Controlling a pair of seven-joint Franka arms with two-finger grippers.
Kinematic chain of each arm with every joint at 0, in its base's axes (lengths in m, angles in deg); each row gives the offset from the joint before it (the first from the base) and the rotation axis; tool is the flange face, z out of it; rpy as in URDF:
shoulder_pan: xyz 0 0 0.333 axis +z
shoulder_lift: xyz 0 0 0 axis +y
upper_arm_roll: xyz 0 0 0.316 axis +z
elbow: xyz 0.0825 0 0 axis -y
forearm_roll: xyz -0.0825 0 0.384 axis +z
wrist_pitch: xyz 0 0 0 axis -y
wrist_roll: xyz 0.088 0 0 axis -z
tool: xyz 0 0 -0.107 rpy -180 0 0
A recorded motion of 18 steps. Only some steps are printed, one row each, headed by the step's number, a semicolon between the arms.
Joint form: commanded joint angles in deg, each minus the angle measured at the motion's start. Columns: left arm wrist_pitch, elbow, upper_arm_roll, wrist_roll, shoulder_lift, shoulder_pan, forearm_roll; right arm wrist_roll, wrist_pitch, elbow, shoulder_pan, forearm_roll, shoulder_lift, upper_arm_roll.
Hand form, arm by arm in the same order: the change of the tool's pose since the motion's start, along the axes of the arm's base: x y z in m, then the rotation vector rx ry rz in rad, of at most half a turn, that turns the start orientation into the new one. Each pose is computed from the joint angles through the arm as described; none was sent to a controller.
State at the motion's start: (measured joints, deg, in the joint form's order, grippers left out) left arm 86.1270 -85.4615 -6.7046 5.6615 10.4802 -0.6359 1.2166; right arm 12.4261 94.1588 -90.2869 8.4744 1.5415 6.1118 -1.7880
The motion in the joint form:
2: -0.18 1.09 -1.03 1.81 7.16 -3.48 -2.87; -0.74 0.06 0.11 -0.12 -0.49 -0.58 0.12
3: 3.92 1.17 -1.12 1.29 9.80 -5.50 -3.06; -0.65 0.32 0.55 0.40 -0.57 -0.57 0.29
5: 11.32 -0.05 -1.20 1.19 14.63 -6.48 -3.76; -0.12 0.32 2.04 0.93 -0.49 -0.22 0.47
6: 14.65 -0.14 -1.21 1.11 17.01 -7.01 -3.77; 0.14 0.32 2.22 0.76 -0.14 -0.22 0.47
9: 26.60 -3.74 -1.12 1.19 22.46 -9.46 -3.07; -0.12 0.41 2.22 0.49 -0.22 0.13 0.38
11: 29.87 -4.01 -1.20 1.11 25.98 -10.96 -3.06; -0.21 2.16 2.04 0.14 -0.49 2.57 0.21
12: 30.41 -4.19 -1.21 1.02 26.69 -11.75 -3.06; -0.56 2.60 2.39 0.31 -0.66 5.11 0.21
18: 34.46 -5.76 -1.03 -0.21 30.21 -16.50 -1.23; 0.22 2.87 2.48 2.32 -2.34 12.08 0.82
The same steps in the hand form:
2: 0.0164 -0.0528 -0.0668 -0.0577 0.1178 -0.1007; -0.0020 -0.0012 0.0069 -0.0060 -0.0141 0.0138
3: 0.0269 -0.0779 -0.0908 -0.0675 0.0935 -0.1240; -0.0019 0.0057 0.0109 -0.0056 -0.0262 0.0243
5: 0.0445 -0.0942 -0.1468 -0.0922 0.0742 -0.1285; 0.0001 0.0135 0.0197 -0.0017 -0.0456 0.0273
6: 0.0522 -0.1019 -0.1712 -0.0989 0.0605 -0.1315; 0.0004 0.0124 0.0212 0.0046 -0.0479 0.0192
9: 0.0563 -0.1310 -0.2491 -0.1048 0.0116 -0.1654; 0.0026 0.0089 0.0177 0.0023 -0.0437 0.0176
11: 0.0530 -0.1495 -0.2887 -0.1089 0.0229 -0.1853; 0.0165 0.0050 -0.0067 -0.0059 -0.0294 0.0102
12: 0.0492 -0.1584 -0.2978 -0.1084 0.0299 -0.1966; 0.0271 0.0081 -0.0303 -0.0133 0.0003 0.0198
18: 0.0237 -0.2062 -0.3462 -0.0784 0.0454 -0.2704; 0.0440 0.0367 -0.1058 -0.0590 0.1102 0.0587

